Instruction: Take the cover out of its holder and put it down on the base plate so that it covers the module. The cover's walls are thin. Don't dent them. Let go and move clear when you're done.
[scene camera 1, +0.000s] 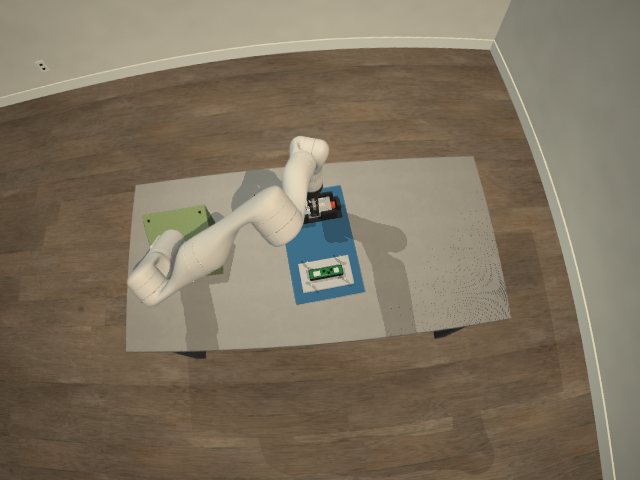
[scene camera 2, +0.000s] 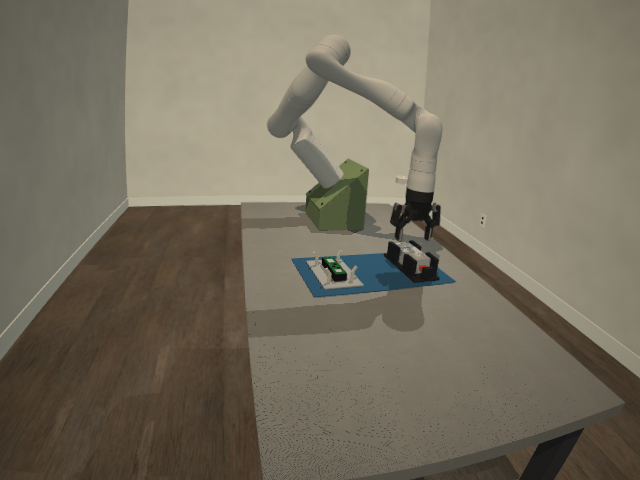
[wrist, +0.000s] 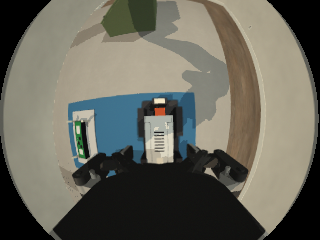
Labels:
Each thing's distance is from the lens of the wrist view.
my gripper (wrist: 159, 151): 15 cm
light grey cover (wrist: 161, 144): 18 cm

